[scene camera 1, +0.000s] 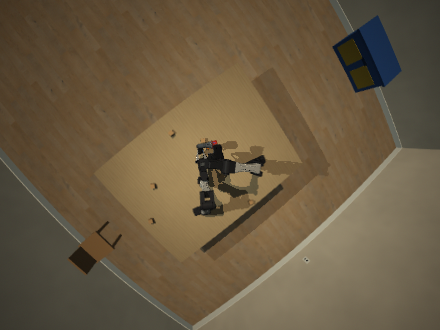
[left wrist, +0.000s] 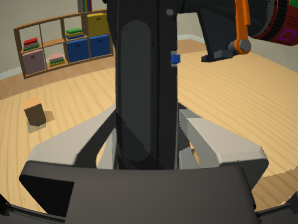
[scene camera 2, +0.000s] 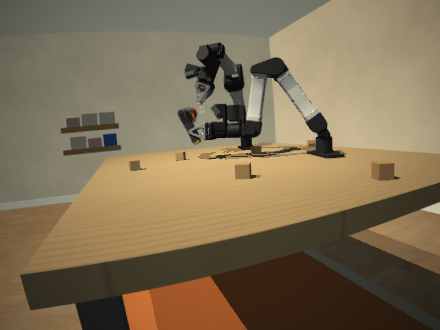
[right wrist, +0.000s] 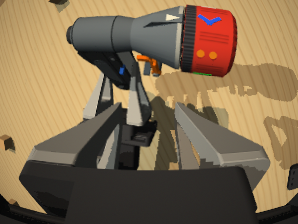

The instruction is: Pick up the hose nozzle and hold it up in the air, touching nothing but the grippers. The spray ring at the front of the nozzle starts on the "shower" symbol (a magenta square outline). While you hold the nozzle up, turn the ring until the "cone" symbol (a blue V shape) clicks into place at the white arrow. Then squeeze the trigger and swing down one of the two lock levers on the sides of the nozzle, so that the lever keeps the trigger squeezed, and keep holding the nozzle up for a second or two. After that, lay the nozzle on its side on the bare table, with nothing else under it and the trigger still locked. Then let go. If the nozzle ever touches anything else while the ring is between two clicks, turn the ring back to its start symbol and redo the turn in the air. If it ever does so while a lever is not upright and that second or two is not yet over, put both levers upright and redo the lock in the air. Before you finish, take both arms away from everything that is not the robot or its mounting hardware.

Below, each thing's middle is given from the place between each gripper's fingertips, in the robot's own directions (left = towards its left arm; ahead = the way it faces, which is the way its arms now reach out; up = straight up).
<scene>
My right gripper is now 60 mm to the left of the red spray ring [right wrist: 210, 41], 50 mm above it and 30 mm short of it.
Now: left hand 3 cm past the red spray ring, 10 cm to the left of it and 8 cm below it.
</scene>
